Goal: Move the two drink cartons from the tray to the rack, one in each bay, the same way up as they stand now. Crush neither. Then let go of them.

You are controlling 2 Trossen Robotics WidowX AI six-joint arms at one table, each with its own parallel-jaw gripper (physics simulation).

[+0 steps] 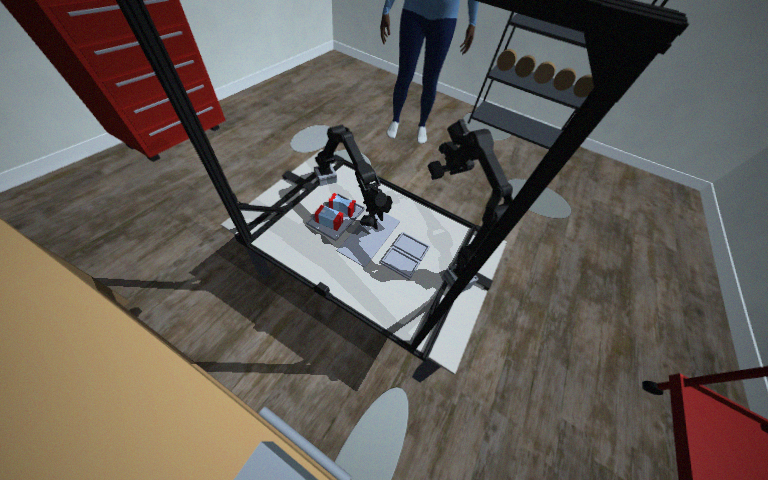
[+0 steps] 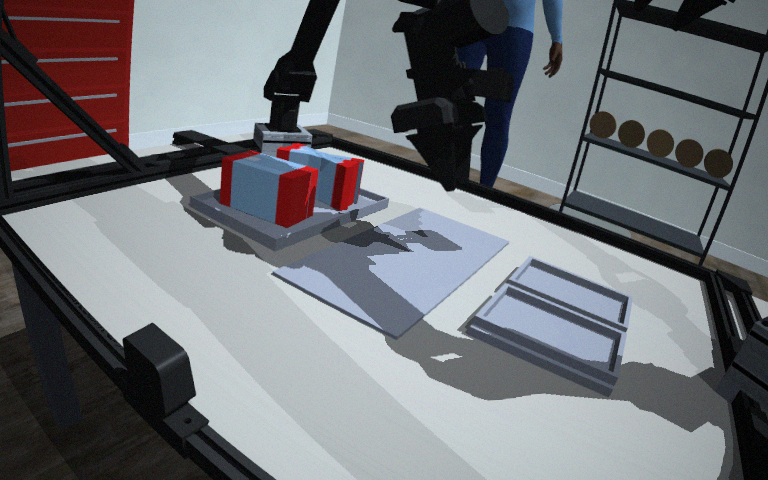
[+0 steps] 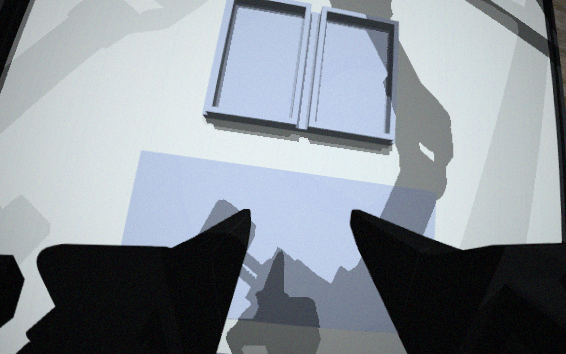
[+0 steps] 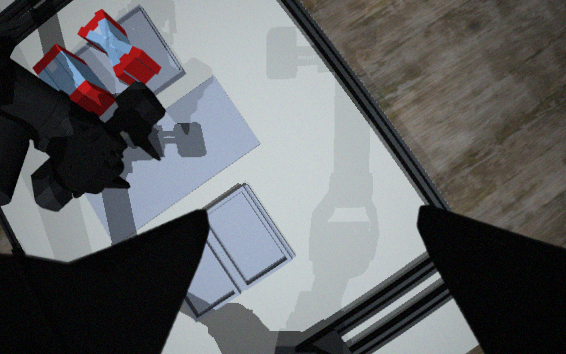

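Where they show: left gripper, fingertip midpoint: (image 1: 379, 225) (image 2: 457, 187) (image 3: 300, 216) (image 4: 144, 172); right gripper, fingertip midpoint: (image 1: 441, 176) (image 2: 655, 20) (image 4: 312, 218); left arm's base, origin of the base link: (image 1: 325, 170) (image 2: 282, 128).
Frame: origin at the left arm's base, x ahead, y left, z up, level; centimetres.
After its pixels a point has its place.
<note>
Two drink cartons, light blue with red ends, sit side by side in the tray (image 1: 320, 230) @[y -15.5, x 35.5, z -4.4 cm] (image 2: 243, 227) @[y -13.9, x 38.5, z -4.5 cm] (image 4: 168, 47) @[y 7.8, x 24.8, z -4.2 cm]. The nearer carton (image 1: 329, 217) @[y -10.2, x 34.3, z 1.9 cm] (image 2: 257, 186) @[y -11.5, x 34.2, z -0.6 cm] (image 4: 75, 82) @[y -6.5, x 32.9, z 1.7 cm] looks straight-sided. The farther carton (image 1: 342, 204) @[y -0.8, x 27.5, z 0.6 cm] (image 2: 322, 172) @[y -0.4, x 28.3, z -0.4 cm] (image 4: 120, 49) @[y 2.0, x 27.8, z 1.8 cm] has a blue middle that looks narrowed and creased. The rack (image 1: 405, 253) @[y 17.1, x 63.3, z -4.6 cm] (image 2: 538, 355) @[y 8.0, x 69.4, z -4.6 cm] (image 3: 306, 70) @[y 17.1, x 63.3, z -4.6 cm] (image 4: 225, 262) @[y 18.1, x 65.3, z -4.6 cm] has two empty bays. My left gripper (image 1: 373, 221) @[y 8.7, x 49.5, z 5.0 cm] (image 3: 300, 216) @[y 8.7, x 49.5, z 5.0 cm] (image 4: 144, 172) @[y 8.7, x 49.5, z 5.0 cm] is open and empty, above the plate between tray and rack. My right gripper (image 4: 312, 218) @[y 31.9, x 54.0, z 31.6 cm] is wide open and empty, high up near the right.
A thin flat plate (image 2: 453, 271) (image 3: 180, 175) (image 4: 230, 115) lies between tray and rack. Black rails edge the table, and a black block (image 2: 158, 365) @[y -24.9, x 68.5, z -0.3 cm] sits on the front rail. Gantry posts (image 1: 186, 118) @[y -47.5, x 30.2, z 55.2 cm] rise around the table. A person (image 1: 425, 56) stands behind it.
</note>
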